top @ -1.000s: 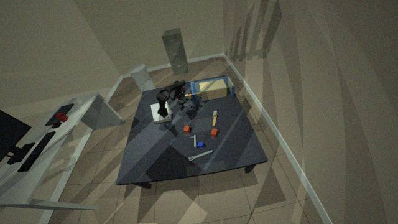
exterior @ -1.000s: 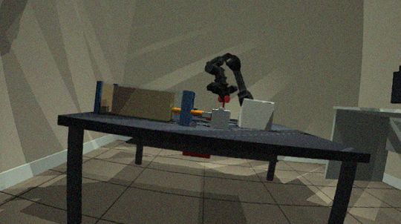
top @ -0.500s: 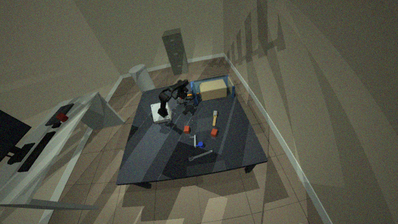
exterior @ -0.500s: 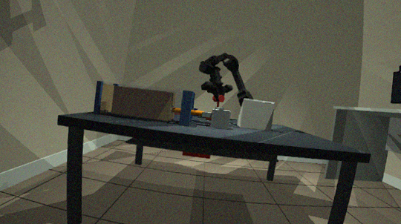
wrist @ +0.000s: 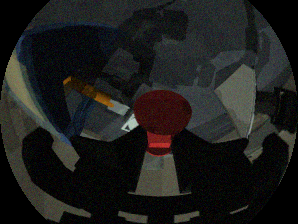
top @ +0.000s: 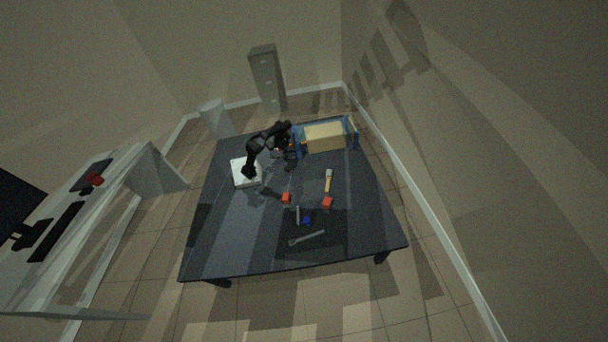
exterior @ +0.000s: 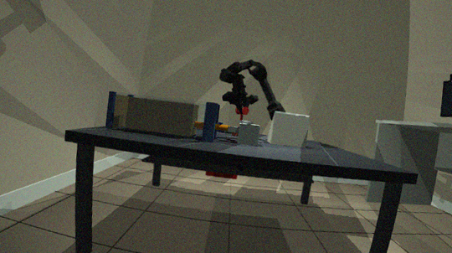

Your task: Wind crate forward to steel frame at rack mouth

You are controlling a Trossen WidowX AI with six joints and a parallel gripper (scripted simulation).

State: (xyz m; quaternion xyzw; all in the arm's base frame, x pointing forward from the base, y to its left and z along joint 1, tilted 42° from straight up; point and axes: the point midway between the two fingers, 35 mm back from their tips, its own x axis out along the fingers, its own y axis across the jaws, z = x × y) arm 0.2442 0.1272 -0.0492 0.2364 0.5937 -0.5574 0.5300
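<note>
Right now the crank arm is 30 mm below my gripper tip and 20 mm to the left of it. The rest, counted from my gripper tip: grey winch (100 mm below, 80 mm to the left, 30 mm behind); red knob (10 mm to the right, 10 mm ahead); blue frame (140 mm ahead, 60 mm to the left, 30 mm below).
</note>
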